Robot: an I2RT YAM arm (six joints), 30 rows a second.
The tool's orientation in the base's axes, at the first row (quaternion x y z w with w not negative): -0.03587 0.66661 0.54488 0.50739
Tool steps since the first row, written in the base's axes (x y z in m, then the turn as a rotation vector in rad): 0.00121 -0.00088 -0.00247 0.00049 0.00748 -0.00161; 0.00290 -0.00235 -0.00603 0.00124 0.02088 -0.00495; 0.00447 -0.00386 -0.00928 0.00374 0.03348 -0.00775; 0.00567 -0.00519 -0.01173 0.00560 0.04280 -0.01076; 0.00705 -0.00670 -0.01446 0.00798 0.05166 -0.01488; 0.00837 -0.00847 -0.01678 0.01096 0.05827 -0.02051
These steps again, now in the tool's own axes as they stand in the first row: 0.00074 -0.00279 -0.00017 0.00469 0.00161 0.00584; 0.00173 -0.00685 -0.00060 0.01349 0.00427 0.01618; 0.00253 -0.01065 -0.00110 0.02065 0.00592 0.02708; 0.00304 -0.01360 -0.00162 0.02662 0.00649 0.03505; 0.00356 -0.01692 -0.00219 0.03289 0.00579 0.04288; 0.00369 -0.02003 -0.00295 0.03882 0.00278 0.04921
